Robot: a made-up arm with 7 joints.
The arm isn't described. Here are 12 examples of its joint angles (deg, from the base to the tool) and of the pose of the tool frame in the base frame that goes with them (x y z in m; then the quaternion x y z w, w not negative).
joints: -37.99 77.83 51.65 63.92 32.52 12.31 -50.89
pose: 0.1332 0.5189 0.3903 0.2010 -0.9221 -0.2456 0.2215
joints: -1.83 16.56 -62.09 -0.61 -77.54 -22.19 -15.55
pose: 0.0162 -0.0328 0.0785 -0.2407 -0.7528 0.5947 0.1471
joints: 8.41 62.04 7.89 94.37 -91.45 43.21 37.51
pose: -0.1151 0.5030 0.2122 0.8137 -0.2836 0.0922 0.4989
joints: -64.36 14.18 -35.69 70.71 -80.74 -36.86 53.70
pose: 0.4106 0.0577 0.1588 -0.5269 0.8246 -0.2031 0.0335
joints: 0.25 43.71 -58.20 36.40 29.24 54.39 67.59
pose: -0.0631 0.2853 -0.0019 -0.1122 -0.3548 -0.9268 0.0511
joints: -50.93 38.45 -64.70 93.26 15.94 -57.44 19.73
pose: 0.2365 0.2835 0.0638 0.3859 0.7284 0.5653 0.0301
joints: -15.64 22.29 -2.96 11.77 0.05 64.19 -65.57
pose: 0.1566 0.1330 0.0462 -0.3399 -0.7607 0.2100 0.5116
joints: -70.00 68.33 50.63 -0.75 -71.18 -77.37 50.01
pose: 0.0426 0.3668 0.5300 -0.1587 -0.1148 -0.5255 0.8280
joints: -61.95 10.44 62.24 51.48 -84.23 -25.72 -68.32
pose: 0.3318 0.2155 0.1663 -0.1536 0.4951 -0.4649 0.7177
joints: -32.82 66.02 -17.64 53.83 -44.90 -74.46 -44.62
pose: 0.2105 0.3777 0.2679 0.3089 0.7940 0.4004 0.3373
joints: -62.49 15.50 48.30 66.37 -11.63 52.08 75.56
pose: 0.3804 0.1519 0.1166 0.5179 -0.6540 -0.0748 0.5463
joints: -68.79 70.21 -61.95 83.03 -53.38 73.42 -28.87
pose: 0.2488 0.4349 0.3044 0.3535 -0.7246 0.0866 0.5852
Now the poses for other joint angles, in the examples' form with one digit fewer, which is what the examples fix.
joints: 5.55 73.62 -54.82 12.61 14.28 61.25 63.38
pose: -0.026 0.390 0.154 -0.063 -0.281 -0.949 0.127
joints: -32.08 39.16 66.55 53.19 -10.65 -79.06 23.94
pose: 0.149 0.401 0.206 -0.601 0.475 0.194 0.613
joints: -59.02 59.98 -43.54 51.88 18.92 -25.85 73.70
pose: 0.325 0.323 0.252 -0.209 0.593 0.606 0.487
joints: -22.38 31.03 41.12 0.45 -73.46 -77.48 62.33
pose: 0.110 0.335 0.252 -0.615 0.155 -0.499 0.590
